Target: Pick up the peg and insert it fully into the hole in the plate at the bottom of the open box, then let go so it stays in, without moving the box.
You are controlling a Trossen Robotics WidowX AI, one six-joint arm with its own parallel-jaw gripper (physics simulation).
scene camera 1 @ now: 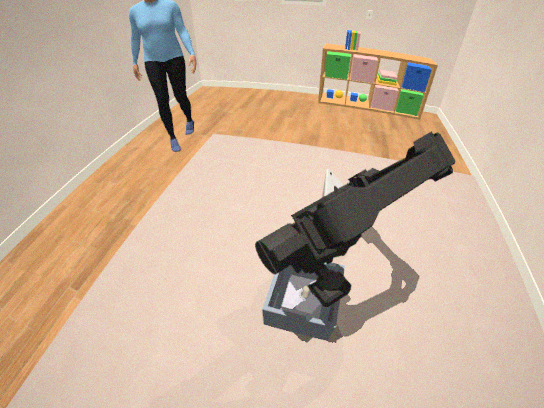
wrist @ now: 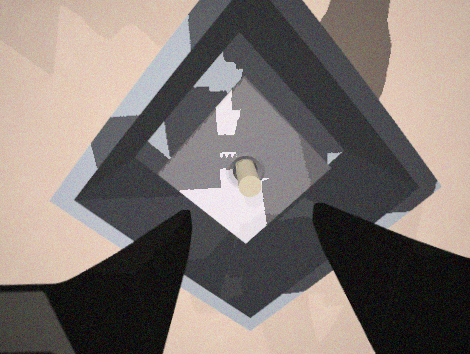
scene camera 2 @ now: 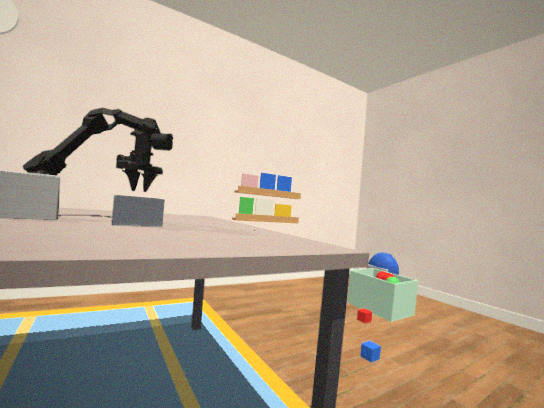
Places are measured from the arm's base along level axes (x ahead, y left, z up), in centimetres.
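Where they show: gripper, fingertip midpoint: [scene camera 1: 306, 282] [wrist: 252, 215] [scene camera 2: 139, 191]; arm's base, origin of the base link: [scene camera 2: 36, 188].
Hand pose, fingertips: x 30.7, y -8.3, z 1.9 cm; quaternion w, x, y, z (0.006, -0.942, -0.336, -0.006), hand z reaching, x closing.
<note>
Things, the pixels of their top centre, and the offset from my fingertips. Level surfaces: height alone.
- pale beige peg, middle of its top: [wrist: 250, 186] [scene camera 1: 306, 288] dx +0.0, dy +0.3, dz -3.0 cm
- light plate, middle of its top: [wrist: 245, 172] [scene camera 1: 304, 293] dx +0.0, dy +0.2, dz -5.7 cm
- blue-grey box, middle of its top: [wrist: 250, 193] [scene camera 1: 306, 286] [scene camera 2: 138, 197] dx +0.0, dy +0.2, dz -2.0 cm
- table, its level: dz -11.7 cm
The pale beige peg [scene camera 1: 305, 292] [wrist: 248, 180] stands in the round hole of the light plate [scene camera 1: 291, 299] [wrist: 282, 130] at the bottom of the open box, with its top end sticking up above the plate. How deep its lower end sits is hidden. The blue-grey box [scene camera 1: 295, 323] [scene camera 2: 137, 211] [wrist: 355, 100] rests on the table. My gripper [scene camera 2: 140, 190] [wrist: 252, 215] is open and empty, its fingertips a little above the box rim and apart from the peg. In scene camera 1 the arm covers part of the box, and the fingertips cannot be made out.
The box's four walls surround the plate and peg. The arm's base stands on a grey block [scene camera 2: 30, 196] left of the box in scene camera 2. The table [scene camera 1: 200, 240] [scene camera 2: 225, 245] has its near right corner there. A person [scene camera 1: 162, 65] stands beyond the table.
</note>
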